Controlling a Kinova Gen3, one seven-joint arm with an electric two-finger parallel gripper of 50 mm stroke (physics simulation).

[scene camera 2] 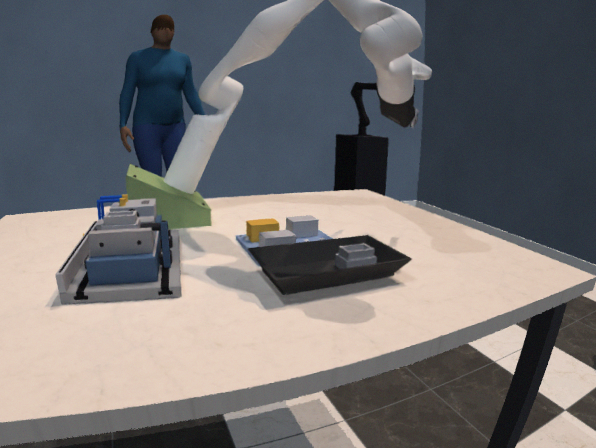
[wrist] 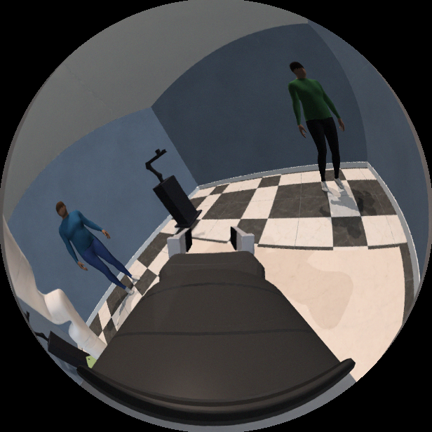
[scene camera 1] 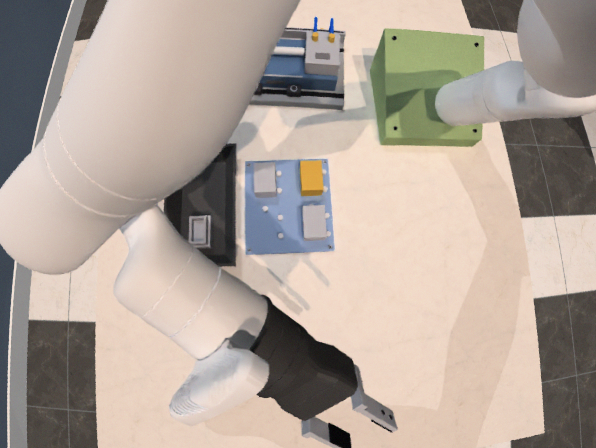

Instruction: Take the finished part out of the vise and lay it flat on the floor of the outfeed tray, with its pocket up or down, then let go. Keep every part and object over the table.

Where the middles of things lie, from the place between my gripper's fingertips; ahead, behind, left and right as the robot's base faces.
The orange block (scene camera 1: 311, 178) lies 37 cm to the right of my hand and 25 cm below it.
